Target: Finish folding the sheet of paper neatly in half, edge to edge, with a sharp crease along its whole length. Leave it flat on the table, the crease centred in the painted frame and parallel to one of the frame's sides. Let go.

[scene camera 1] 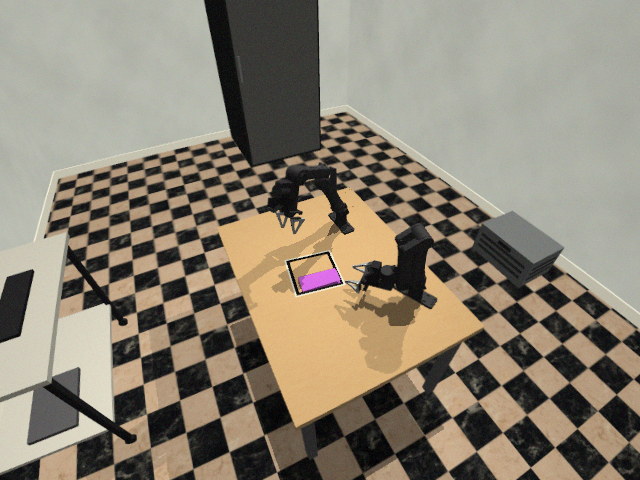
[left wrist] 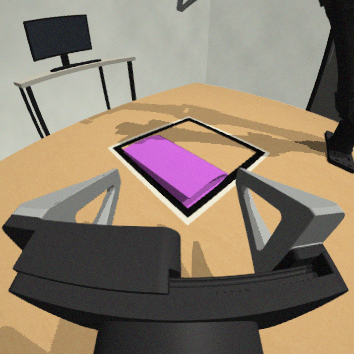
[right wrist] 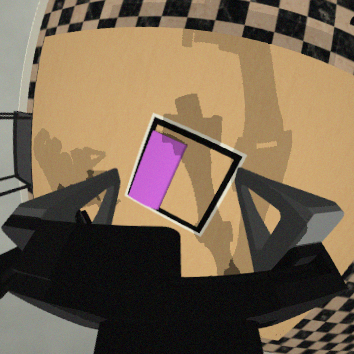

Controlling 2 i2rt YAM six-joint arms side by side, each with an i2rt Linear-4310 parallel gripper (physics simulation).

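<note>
The magenta paper point(scene camera 1: 319, 279) point(left wrist: 175, 167) point(right wrist: 157, 170) lies folded on the table inside one half of the painted black and white frame point(scene camera 1: 310, 256) point(left wrist: 188, 212) point(right wrist: 218, 194). Its folded long edge runs near the frame's middle, roughly parallel to two sides. In the left wrist view the near short end shows a rounded fold and a thin gap between the layers. My left gripper point(scene camera 1: 349, 274) point(left wrist: 177, 174) is open and empty, beside the frame at its right in scene camera 1. My right gripper point(scene camera 1: 289, 229) point(right wrist: 176, 173) is open and empty, raised above the table behind the frame.
The wooden table point(scene camera 1: 310, 351) carries both arm bases; the right arm's base point(left wrist: 341, 150) shows at the right of the left wrist view. Arm shadows cross the table. A tall dark cabinet point(scene camera 1: 284, 77), a grey drawer box point(scene camera 1: 522, 242) and a monitor point(left wrist: 59, 36) stand beyond it.
</note>
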